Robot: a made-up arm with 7 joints. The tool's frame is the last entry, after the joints.
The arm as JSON. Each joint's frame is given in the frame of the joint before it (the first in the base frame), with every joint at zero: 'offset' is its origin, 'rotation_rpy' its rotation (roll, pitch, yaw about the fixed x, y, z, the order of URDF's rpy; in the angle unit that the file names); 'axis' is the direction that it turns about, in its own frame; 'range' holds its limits. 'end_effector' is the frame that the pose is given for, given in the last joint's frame.
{
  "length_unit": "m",
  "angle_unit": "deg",
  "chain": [
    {
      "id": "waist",
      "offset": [
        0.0,
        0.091,
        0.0
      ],
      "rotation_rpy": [
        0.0,
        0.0,
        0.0
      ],
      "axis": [
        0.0,
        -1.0,
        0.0
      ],
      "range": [
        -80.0,
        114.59
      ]
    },
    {
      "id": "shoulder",
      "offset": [
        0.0,
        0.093,
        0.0
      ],
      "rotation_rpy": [
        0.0,
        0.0,
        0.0
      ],
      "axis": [
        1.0,
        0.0,
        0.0
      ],
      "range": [
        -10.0,
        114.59
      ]
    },
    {
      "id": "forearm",
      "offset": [
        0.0,
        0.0,
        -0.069
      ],
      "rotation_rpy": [
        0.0,
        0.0,
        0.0
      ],
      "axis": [
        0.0,
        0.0,
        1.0
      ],
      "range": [
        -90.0,
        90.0
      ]
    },
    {
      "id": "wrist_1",
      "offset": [
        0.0,
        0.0,
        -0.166
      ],
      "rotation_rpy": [
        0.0,
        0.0,
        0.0
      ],
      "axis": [
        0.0,
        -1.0,
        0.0
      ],
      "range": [
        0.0,
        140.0
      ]
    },
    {
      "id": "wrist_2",
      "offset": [
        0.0,
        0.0,
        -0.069
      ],
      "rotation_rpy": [
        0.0,
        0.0,
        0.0
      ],
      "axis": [
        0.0,
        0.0,
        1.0
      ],
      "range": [
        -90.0,
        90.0
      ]
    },
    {
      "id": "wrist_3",
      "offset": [
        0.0,
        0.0,
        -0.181
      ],
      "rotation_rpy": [
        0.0,
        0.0,
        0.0
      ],
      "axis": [
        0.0,
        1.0,
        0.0
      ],
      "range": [
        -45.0,
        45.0
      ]
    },
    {
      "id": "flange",
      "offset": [
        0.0,
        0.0,
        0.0
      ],
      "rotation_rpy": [
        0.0,
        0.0,
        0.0
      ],
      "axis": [
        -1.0,
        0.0,
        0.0
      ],
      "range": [
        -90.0,
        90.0
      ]
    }
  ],
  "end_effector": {
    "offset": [
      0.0,
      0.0,
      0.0
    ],
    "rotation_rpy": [
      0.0,
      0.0,
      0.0
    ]
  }
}
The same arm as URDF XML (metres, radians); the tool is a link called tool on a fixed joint. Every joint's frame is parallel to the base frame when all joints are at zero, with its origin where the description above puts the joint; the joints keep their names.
<robot name="arm">
<joint name="tool_joint" type="fixed"><parent link="link7"/><child link="tool"/><origin xyz="0.0000 0.0000 0.0000"/></joint>
<joint name="flange" type="revolute"><parent link="link6"/><child link="link7"/><origin xyz="0.0000 0.0000 0.0000"/><axis xyz="-1 0 0"/><limit lower="-1.5708" upper="1.5708"/></joint>
<joint name="wrist_3" type="revolute"><parent link="link5"/><child link="link6"/><origin xyz="0.0000 0.0000 -0.1810"/><axis xyz="0 1 0"/><limit lower="-0.7854" upper="0.7854"/></joint>
<joint name="wrist_2" type="revolute"><parent link="link4"/><child link="link5"/><origin xyz="0.0000 0.0000 -0.0690"/><axis xyz="0 0 1"/><limit lower="-1.5708" upper="1.5708"/></joint>
<joint name="wrist_1" type="revolute"><parent link="link3"/><child link="link4"/><origin xyz="0.0000 0.0000 -0.1660"/><axis xyz="0 -1 0"/><limit lower="0.0000" upper="2.4435"/></joint>
<joint name="forearm" type="revolute"><parent link="link2"/><child link="link3"/><origin xyz="0.0000 0.0000 -0.0690"/><axis xyz="0 0 1"/><limit lower="-1.5708" upper="1.5708"/></joint>
<joint name="shoulder" type="revolute"><parent link="link1"/><child link="link2"/><origin xyz="0.0000 0.0930 0.0000"/><axis xyz="1 0 0"/><limit lower="-0.1745" upper="2.0000"/></joint>
<joint name="waist" type="revolute"><parent link="base"/><child link="link1"/><origin xyz="0.0000 0.0910 0.0000"/><axis xyz="0 -1 0"/><limit lower="-1.3963" upper="2.0000"/></joint>
<link name="base"/>
<link name="link1"/>
<link name="link2"/>
<link name="link3"/>
<link name="link4"/>
<link name="link5"/>
<link name="link6"/>
<link name="link7"/>
<link name="tool"/>
</robot>

